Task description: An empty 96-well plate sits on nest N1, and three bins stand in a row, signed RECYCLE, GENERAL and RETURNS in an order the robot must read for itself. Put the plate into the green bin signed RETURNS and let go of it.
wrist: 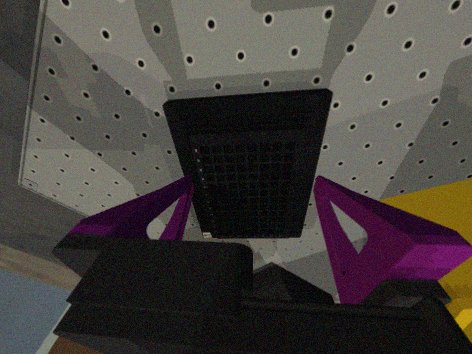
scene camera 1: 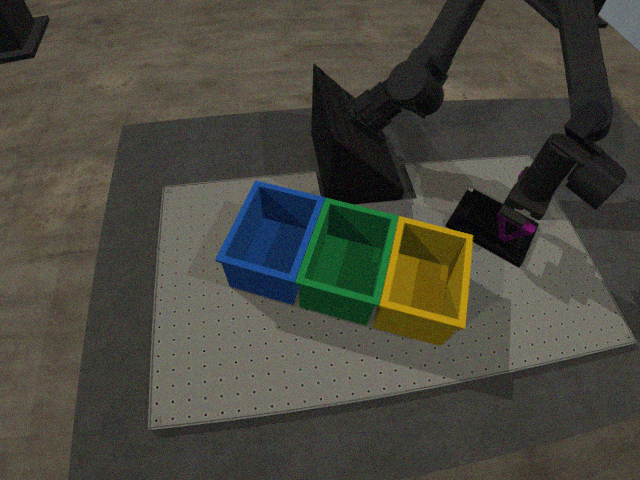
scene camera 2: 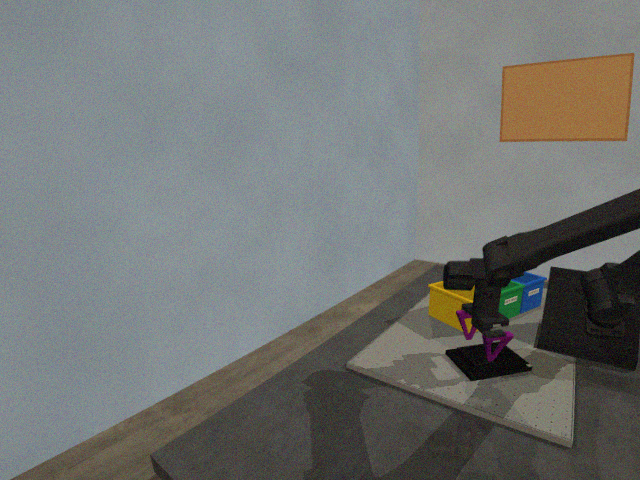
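Seen in the pictures: gripper, fingertip midpoint: (wrist: 251, 182) (scene camera 1: 510, 223) (scene camera 2: 479, 349); arm's base, origin of the base link: (scene camera 1: 360, 120) (scene camera 2: 603, 315).
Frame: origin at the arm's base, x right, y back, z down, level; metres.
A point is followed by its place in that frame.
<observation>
The black 96-well plate (wrist: 250, 185) {x -0.219, y -0.271, z 0.066 m} sits on the black nest (wrist: 250, 111) {x -0.258, y -0.319, z 0.076 m} (scene camera 2: 471, 373) {x -0.299, y -0.286, z 0.076 m}; the two are hard to tell apart by colour. My gripper (scene camera 1: 500, 219) {x -0.229, y -0.283, z 0.051 m} (scene camera 2: 480, 349) {x -0.229, y -0.283, z 0.051 m} (wrist: 251, 182) {x -0.229, y -0.283, z 0.051 m} is open and empty, pointing down low over the plate. In the wrist view its magenta fingertips stand on either side of the plate's long sides. The exact gap in height cannot be told. The green bin (scene camera 1: 338, 294) {x 0.153, y -0.377, z -0.012 m} (scene camera 2: 509, 307) {x 0.072, y -0.235, z 0.049 m} is the middle of three and looks empty inside. Its white sign shows in scene camera 2, too small to read surely.
The blue bin (scene camera 1: 261, 284) {x 0.261, y -0.310, z 0.040 m} (scene camera 2: 531, 297) {x 0.177, y -0.173, z 0.043 m} and yellow bin (scene camera 1: 413, 326) {x 0.043, y -0.436, z 0.039 m} (scene camera 2: 445, 307) {x -0.043, y -0.407, z 0.038 m} flank the green one, rims close together. The yellow bin is nearest the nest. All stand on the perforated board (scene camera 1: 222, 361) {x 0.345, y -0.408, z 0.087 m} (scene camera 2: 542, 413) {x -0.359, y -0.139, z 0.087 m}. A dark slanted block (scene camera 1: 351, 160) {x 0.065, y -0.139, z -0.032 m} (scene camera 2: 563, 320) {x -0.017, y -0.094, z 0.025 m} stands behind the bins.
</observation>
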